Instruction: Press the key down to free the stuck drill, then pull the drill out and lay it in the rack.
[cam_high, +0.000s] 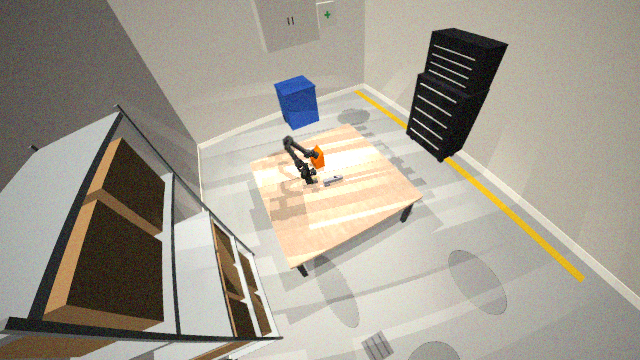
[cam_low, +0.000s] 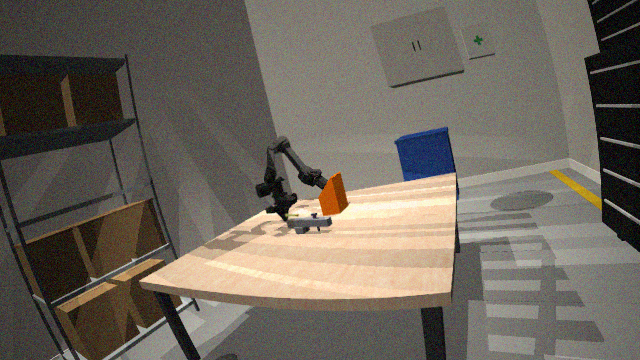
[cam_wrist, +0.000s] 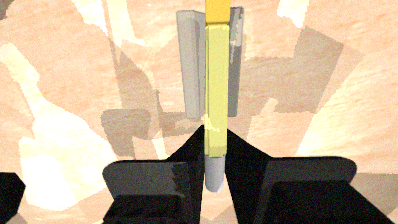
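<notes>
My gripper tip is 10 mm short of the grey grooved block, 50 mm to the right of it and 10 mm above it. The rest, counted from my gripper tip: dark key (140 mm ahead, 210 mm to the left, 20 mm above); grey sleeve (140 mm ahead, 180 mm to the left, 10 mm above); drill (10 mm ahead, 40 mm to the left, 30 mm above).
</notes>
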